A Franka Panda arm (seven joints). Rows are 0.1 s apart.
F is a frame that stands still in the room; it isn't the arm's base.
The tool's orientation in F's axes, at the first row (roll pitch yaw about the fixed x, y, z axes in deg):
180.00, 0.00, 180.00
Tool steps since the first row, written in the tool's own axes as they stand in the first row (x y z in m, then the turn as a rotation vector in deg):
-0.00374, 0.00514, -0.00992, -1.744, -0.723, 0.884
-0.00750, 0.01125, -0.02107, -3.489, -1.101, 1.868
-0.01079, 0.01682, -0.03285, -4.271, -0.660, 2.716
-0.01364, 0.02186, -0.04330, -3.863, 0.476, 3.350
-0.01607, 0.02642, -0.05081, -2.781, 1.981, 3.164
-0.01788, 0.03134, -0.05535, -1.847, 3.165, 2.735
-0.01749, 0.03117, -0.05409, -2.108, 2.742, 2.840
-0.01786, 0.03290, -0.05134, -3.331, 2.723, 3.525
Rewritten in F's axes. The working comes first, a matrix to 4 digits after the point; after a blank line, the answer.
The tool's axes in the first row as the columns of a matrix, in F's axes (used below as rounded here):
-1.0000, 0.0000, 0.0000
0.0000, 1.0000, 0.0000
0.0000, 0.0000, -1.0000

0.00374, 0.00514, 0.00992, 1.744, -0.723, -0.884
0.00750, 0.01125, 0.02107, 3.489, -1.101, -1.868
0.01079, 0.01682, 0.03285, 4.271, -0.660, -2.716
0.01364, 0.02186, 0.04330, 3.863, 0.476, -3.350
0.01607, 0.02642, 0.05081, 2.781, 1.981, -3.164
0.01788, 0.03134, 0.05535, 1.847, 3.165, -2.735
0.01749, 0.03117, 0.05409, 2.108, 2.742, -2.840
0.01786, 0.03290, 0.05134, 3.331, 2.723, -3.525

